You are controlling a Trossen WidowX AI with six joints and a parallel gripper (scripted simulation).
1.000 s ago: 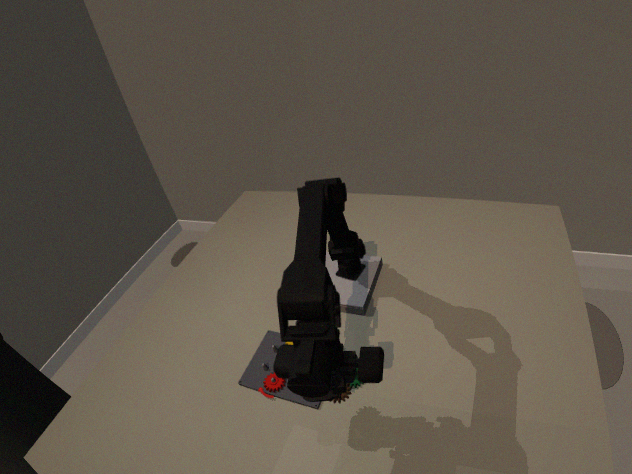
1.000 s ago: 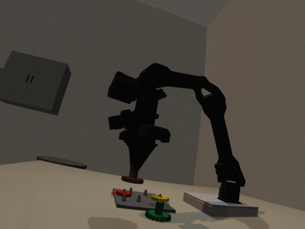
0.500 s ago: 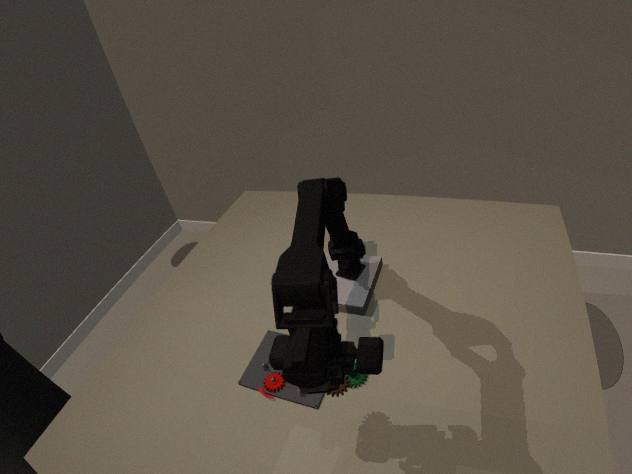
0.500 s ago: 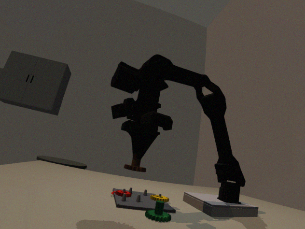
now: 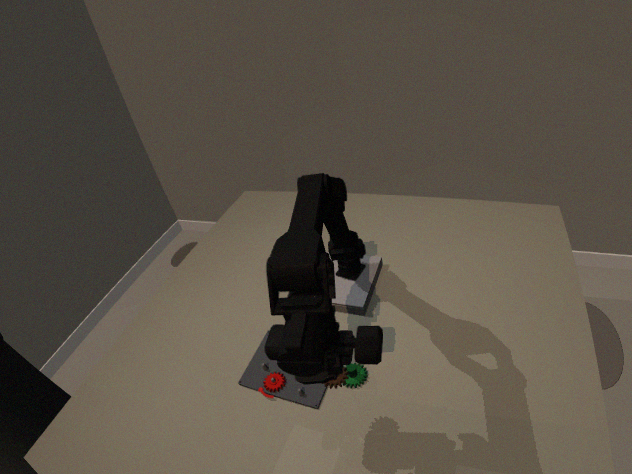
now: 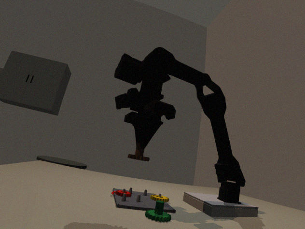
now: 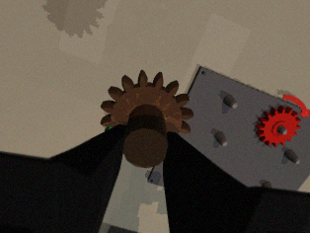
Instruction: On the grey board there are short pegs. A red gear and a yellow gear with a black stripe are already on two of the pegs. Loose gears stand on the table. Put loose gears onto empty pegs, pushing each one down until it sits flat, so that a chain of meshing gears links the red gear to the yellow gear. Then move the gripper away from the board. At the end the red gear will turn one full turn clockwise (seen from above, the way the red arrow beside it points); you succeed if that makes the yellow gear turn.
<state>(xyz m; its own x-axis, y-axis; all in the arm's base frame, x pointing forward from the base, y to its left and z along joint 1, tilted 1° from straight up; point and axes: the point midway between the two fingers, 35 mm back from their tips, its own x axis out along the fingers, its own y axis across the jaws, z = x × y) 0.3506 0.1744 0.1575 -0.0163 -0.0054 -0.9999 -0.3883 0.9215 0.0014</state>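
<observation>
Right now the red gear is 3 cm ahead of my gripper tip, 17 cm to the right of it and 15 cm below it. Round my gripper tip: yellow gear 10 cm behind, 19 cm to the right, 15 cm below; brown gear 1 cm below; green gear 7 cm behind, 2 cm to the right, 15 cm below.
</observation>
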